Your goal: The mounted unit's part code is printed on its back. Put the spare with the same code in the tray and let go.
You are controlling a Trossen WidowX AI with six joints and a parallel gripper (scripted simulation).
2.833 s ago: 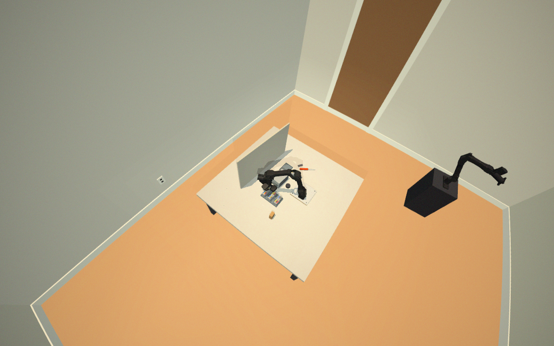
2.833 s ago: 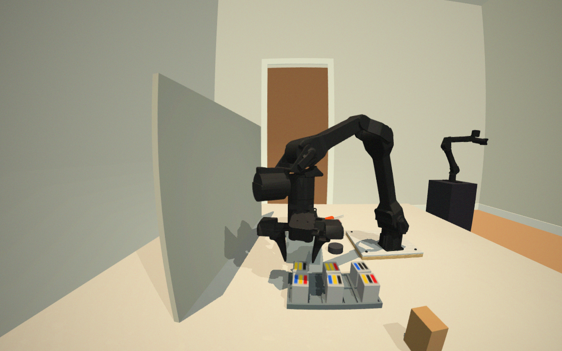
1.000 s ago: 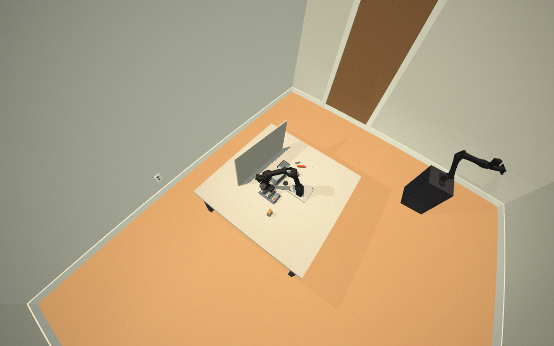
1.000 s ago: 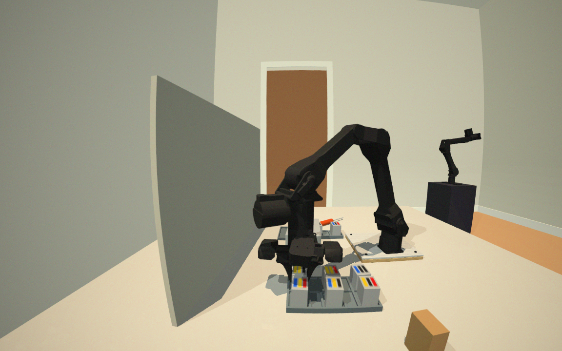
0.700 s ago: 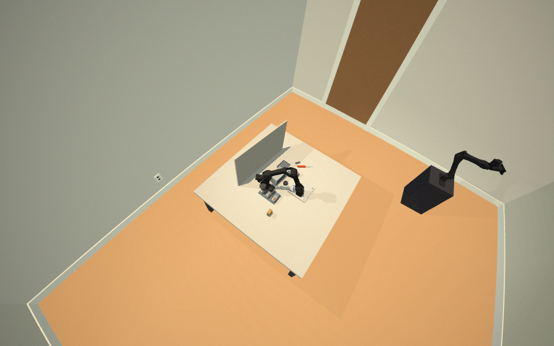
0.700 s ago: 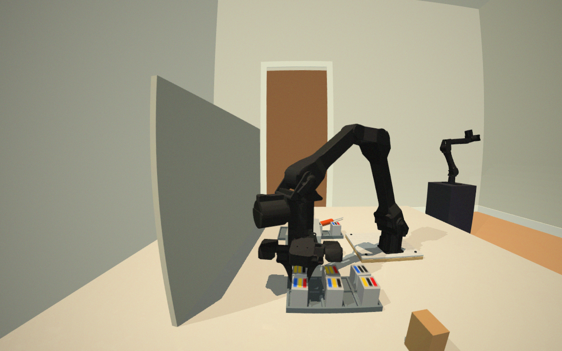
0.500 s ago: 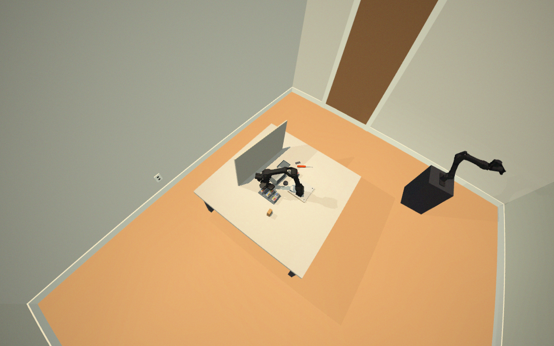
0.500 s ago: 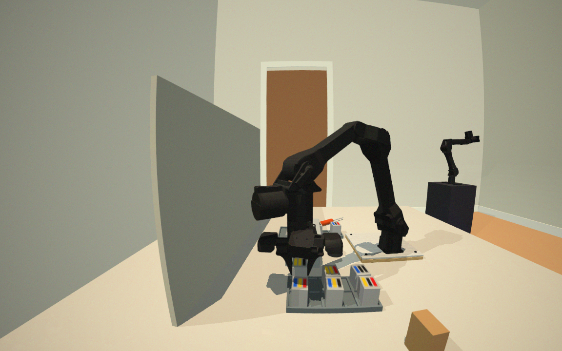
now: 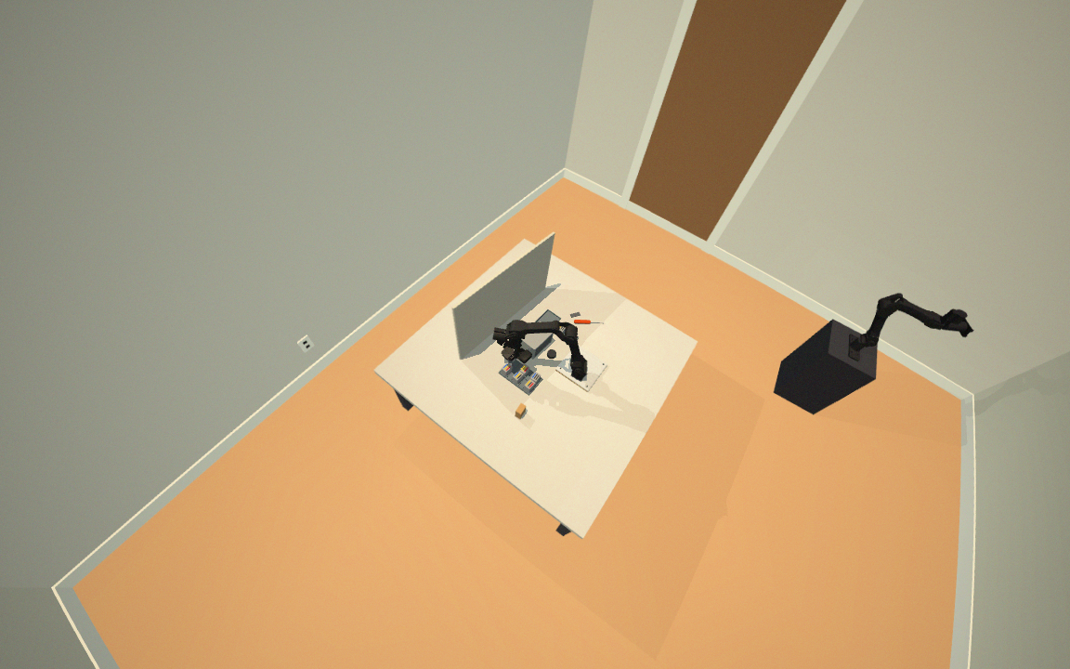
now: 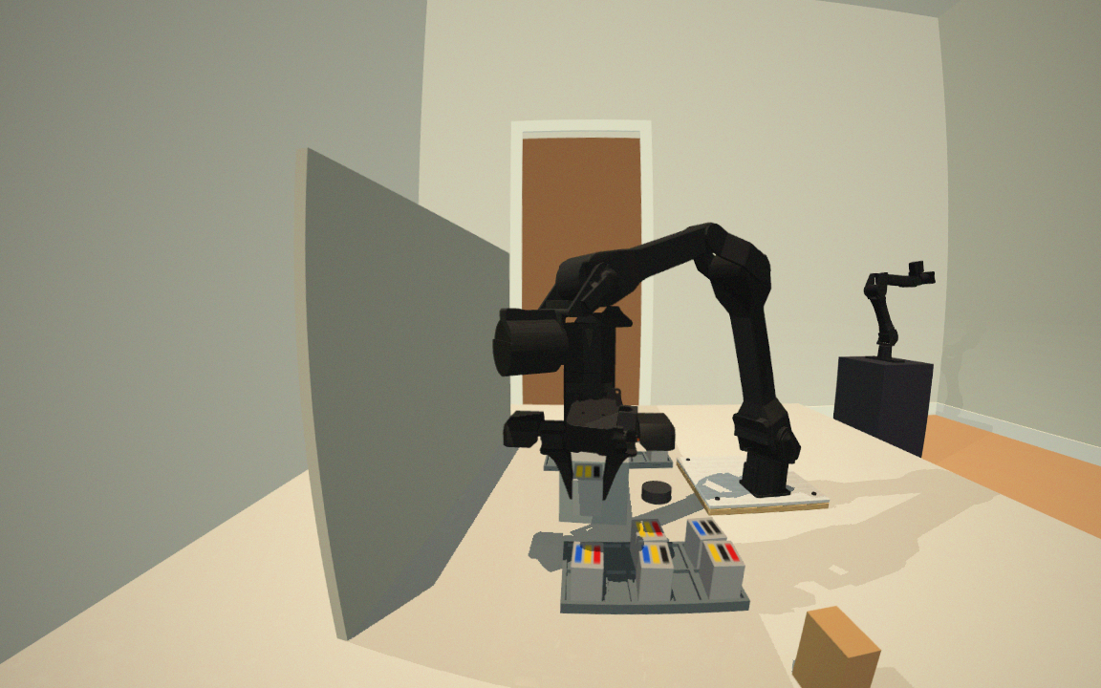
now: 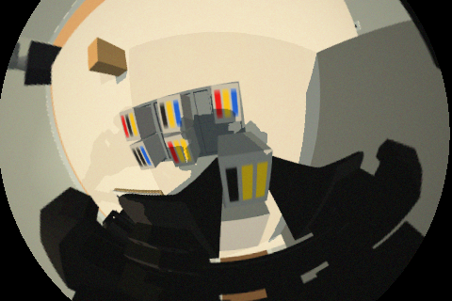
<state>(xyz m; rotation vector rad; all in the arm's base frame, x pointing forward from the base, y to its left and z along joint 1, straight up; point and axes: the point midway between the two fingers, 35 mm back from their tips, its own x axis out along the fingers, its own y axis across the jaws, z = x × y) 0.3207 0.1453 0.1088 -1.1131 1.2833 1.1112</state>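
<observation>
My gripper tip is 36 cm to the left of the grey tray and 9 cm above it. From my gripper tip the other things lie so: brown box 18 cm behind, 21 cm to the left, 6 cm below; then black puck 14 cm behind, 17 cm to the right, 8 cm below; then mounted unit 3 cm behind, 17 cm to the right, 4 cm below.
</observation>
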